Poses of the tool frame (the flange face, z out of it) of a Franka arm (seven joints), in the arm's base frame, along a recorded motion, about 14 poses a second.
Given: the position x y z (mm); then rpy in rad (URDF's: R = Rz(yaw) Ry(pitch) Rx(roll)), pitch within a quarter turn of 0, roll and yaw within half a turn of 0.
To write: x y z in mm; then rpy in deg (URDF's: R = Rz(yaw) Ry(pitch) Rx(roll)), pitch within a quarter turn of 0, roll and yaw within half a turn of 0. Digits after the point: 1 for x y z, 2 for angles.
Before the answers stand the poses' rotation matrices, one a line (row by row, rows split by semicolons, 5 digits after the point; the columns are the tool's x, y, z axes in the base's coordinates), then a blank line. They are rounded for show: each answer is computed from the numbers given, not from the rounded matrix.
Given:
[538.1, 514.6, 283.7, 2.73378, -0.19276, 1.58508]
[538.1, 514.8, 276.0, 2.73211, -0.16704, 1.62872]
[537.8, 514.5, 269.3, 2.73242, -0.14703, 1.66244]
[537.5, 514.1, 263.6, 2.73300, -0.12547, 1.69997]
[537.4, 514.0, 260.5, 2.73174, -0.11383, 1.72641]
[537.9, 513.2, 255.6, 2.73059, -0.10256, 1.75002]
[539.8, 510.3, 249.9, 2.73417, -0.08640, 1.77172]
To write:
-0.01402 0.91898 0.39405; 0.98138 -0.06286 0.18150; 0.19157 0.38926 -0.90099
-0.05709 0.91962 0.38864; 0.98443 -0.01298 0.17531; 0.16626 0.39259 -0.90456
-0.09053 0.91893 0.38388; 0.98506 0.02592 0.17025; 0.14650 0.39356 -0.90755
-0.12780 0.91644 0.37922; 0.98387 0.06890 0.16506; 0.12514 0.39419 -0.91047
-0.15398 0.91311 0.37751; 0.98152 0.09744 0.16468; 0.11358 0.39590 -0.91124
-0.17733 0.90933 0.37640; 0.97881 0.12317 0.16357; 0.10238 0.39743 -0.91190
-0.19883 0.90650 0.37246; 0.97623 0.14973 0.15672; 0.08629 0.39477 -0.91472

[538.1, 514.6, 283.7, 156.63, -11.04, 90.82]
[538.1, 514.8, 276.0, 156.54, -9.57, 93.32]
[537.8, 514.5, 269.3, 156.56, -8.42, 95.25]
[537.5, 514.1, 263.6, 156.59, -7.19, 97.40]
[537.4, 514.0, 260.5, 156.52, -6.52, 98.92]
[537.9, 513.2, 255.6, 156.45, -5.88, 100.27]
[539.8, 510.3, 249.9, 156.66, -4.95, 101.51]

